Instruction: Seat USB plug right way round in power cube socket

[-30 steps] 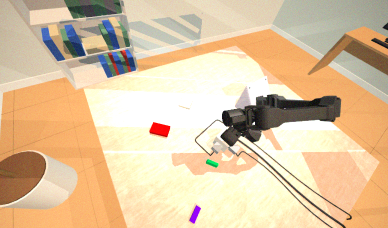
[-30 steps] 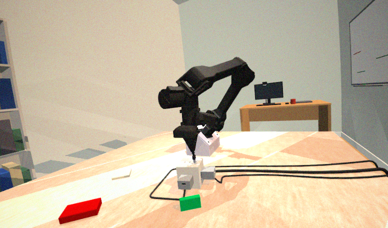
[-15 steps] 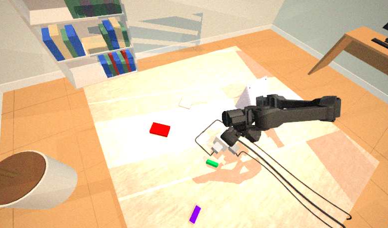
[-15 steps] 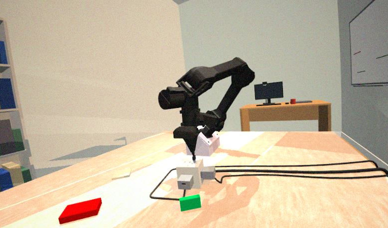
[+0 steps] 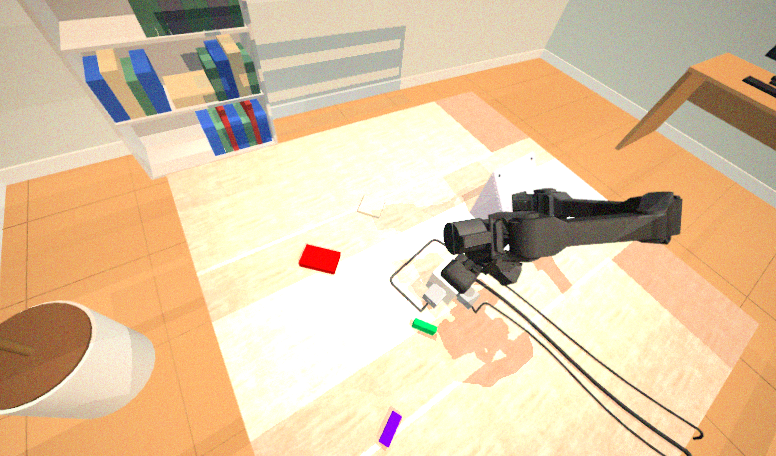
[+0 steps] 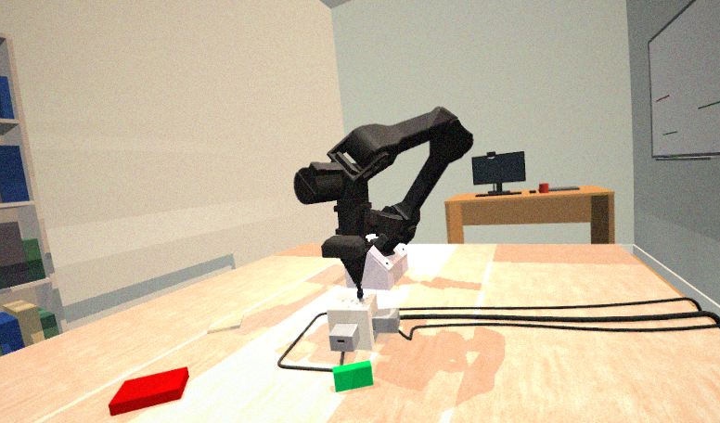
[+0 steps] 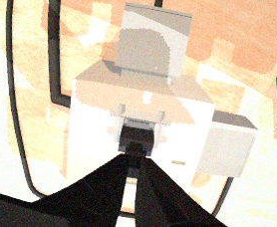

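Now: gripper tip 2 cm above the dark USB plug. Also, from my gripper tip: flat tile 33 cm to the right, 11 cm below, 8 cm ahead; USB socket 4 cm below; green block 12 cm ahead, 9 cm below, 6 cm to the left.
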